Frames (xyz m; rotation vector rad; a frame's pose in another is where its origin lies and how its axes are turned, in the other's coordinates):
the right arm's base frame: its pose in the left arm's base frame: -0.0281 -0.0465 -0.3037 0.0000 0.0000 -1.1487
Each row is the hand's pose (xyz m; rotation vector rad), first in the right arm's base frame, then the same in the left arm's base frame.
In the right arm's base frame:
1: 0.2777 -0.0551 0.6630 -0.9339 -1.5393 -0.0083
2: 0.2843 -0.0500 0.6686 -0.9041 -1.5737 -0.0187
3: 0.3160 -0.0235 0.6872 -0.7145 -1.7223 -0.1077
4: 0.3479 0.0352 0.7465 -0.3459 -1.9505 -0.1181
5: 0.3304 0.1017 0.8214 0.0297 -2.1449 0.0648
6: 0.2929 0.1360 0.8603 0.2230 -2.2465 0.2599
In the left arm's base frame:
1: 0.0354 -0.3224 0.3593 -1.6907 -0.8190 -0.8168
2: 0.0428 -0.3263 0.3649 -1.6854 -0.8667 -0.8210
3: 0.0799 -0.3444 0.3835 -1.6167 -1.1137 -0.8855
4: 0.1465 -0.3494 0.4428 -1.4199 -1.5246 -0.8448
5: 0.2000 -0.3062 0.5177 -1.1728 -1.8686 -0.5956
6: 0.2160 -0.2580 0.5566 -1.0386 -2.0176 -0.3567

